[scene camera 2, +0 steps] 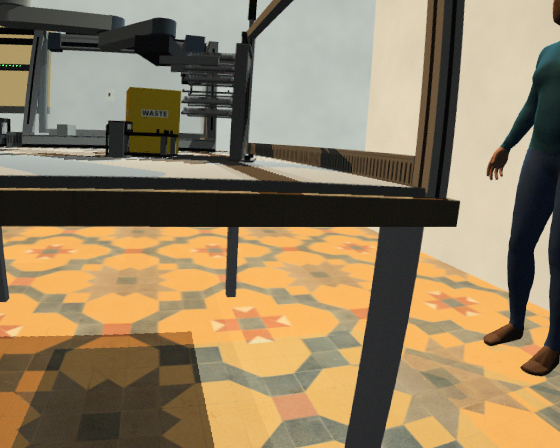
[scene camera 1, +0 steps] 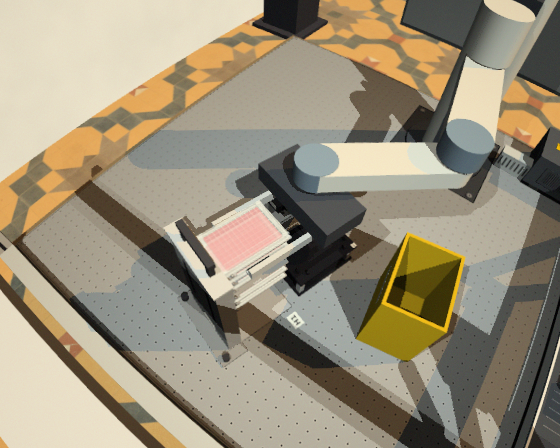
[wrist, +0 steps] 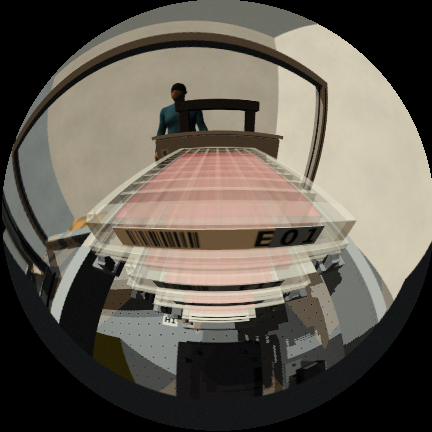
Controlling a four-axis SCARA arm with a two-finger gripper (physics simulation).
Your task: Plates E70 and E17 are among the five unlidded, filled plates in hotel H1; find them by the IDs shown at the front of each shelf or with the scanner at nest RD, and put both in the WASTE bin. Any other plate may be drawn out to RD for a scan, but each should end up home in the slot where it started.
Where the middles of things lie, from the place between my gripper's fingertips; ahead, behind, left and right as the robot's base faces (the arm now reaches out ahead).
Now: hand 5 cm short of the black handle [wrist: 209,103], 2 cm to the left of it and 7 cm below it. Round my hand: hotel H1 [scene camera 1: 224,309]: 5 cm ahead, 2 cm to the right, 10 cm below; nest RD [scene camera 1: 312,257]: 19 cm behind, 6 cm to the left, 19 cm below.
